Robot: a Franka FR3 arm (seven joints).
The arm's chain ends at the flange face. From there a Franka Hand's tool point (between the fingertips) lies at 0.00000 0.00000 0.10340 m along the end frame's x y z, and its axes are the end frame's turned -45 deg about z.
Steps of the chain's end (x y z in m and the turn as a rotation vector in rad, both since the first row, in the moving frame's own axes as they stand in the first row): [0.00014 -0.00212 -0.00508 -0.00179 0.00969 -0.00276]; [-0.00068 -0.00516 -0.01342 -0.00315 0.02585 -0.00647]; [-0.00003 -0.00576 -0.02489 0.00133 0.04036 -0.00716]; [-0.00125 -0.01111 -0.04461 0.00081 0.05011 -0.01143]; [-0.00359 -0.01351 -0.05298 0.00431 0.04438 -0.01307]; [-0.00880 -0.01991 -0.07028 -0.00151 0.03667 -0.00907]
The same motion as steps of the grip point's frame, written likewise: [0.00218 -0.00056 -0.00509 -0.00812 0.00559 -0.00276]; [0.00483 -0.00201 -0.01346 -0.02051 0.01605 -0.00647]; [0.00711 -0.00125 -0.02497 -0.02760 0.02948 -0.00716]; [0.01071 -0.00516 -0.04474 -0.03486 0.03601 -0.01143]; [0.01059 -0.00919 -0.05308 -0.02833 0.03443 -0.01307]; [0.01044 -0.01752 -0.07035 -0.02700 0.02486 -0.00907]
